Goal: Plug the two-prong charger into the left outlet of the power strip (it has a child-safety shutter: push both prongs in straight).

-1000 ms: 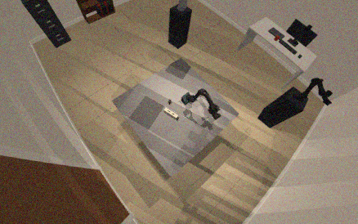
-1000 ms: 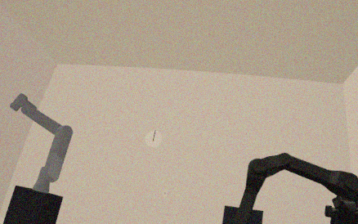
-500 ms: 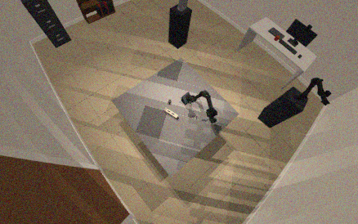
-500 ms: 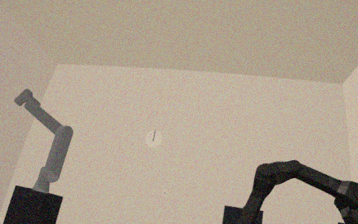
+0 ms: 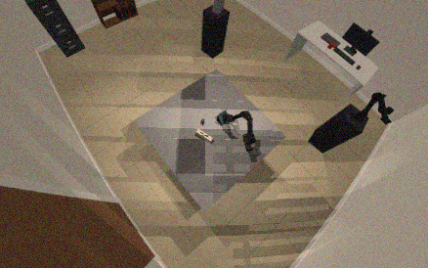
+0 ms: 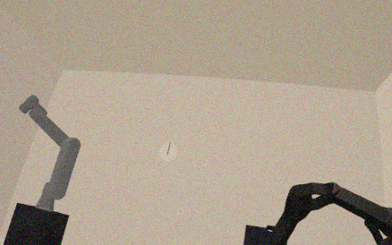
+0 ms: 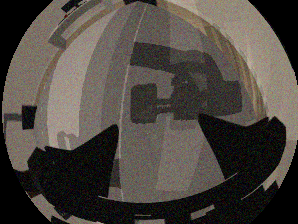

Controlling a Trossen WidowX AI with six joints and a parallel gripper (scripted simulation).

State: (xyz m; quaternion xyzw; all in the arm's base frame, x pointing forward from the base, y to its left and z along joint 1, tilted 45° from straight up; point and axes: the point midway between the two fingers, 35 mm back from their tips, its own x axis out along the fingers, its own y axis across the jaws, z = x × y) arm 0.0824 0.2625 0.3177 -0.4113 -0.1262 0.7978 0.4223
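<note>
The dark two-prong charger lies 15 cm ahead of my gripper tip, 55 cm to the right of it and 6 cm below it.
</note>
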